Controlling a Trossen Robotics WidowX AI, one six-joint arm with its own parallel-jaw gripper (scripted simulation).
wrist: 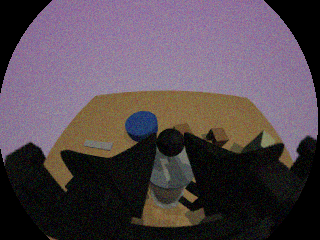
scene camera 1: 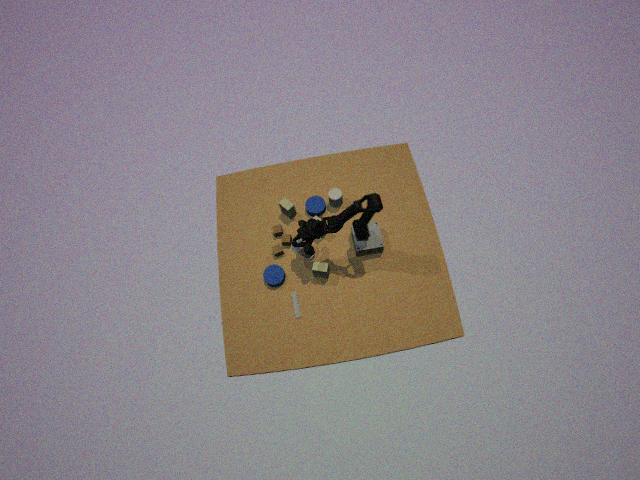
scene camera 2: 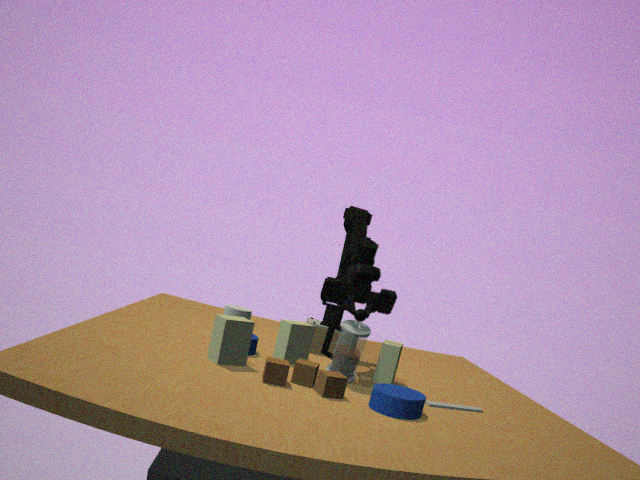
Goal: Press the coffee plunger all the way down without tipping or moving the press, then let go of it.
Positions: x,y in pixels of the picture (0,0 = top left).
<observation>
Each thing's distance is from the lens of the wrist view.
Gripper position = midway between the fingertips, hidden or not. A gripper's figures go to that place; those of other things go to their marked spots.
my gripper (wrist: 170,136): 10 cm
coffee press (wrist: 171,174): 11 cm
blue disc (wrist: 142,124): 30 cm
The marked spots on the coffee press and the blue disc are 22 cm apart.
</observation>
